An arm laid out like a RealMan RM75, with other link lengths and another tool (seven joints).
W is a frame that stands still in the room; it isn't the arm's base.
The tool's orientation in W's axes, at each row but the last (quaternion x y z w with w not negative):
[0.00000 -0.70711 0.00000 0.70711]
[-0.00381 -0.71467 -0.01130 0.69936]
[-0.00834 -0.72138 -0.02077 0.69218]
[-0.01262 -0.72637 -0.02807 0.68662]
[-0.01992 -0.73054 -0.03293 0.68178]
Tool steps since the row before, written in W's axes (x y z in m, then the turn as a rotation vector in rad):
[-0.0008 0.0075 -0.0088 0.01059 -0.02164 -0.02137]
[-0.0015 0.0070 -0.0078 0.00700 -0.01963 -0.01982]
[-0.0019 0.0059 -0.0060 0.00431 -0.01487 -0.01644]
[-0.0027 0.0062 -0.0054 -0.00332 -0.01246 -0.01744]
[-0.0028 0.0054 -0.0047 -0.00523 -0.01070 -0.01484]
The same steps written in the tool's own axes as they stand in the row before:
[-0.0088 0.0075 0.0008 -0.02137 -0.02164 -0.01059]
[-0.0078 0.0069 0.0018 -0.01976 -0.01969 -0.00699]
[-0.0060 0.0057 0.0024 -0.01635 -0.01498 -0.00425]
[-0.0054 0.0059 0.0034 -0.01697 -0.01303 0.00355]
[-0.0046 0.0051 0.0035 -0.01427 -0.01137 0.00541]

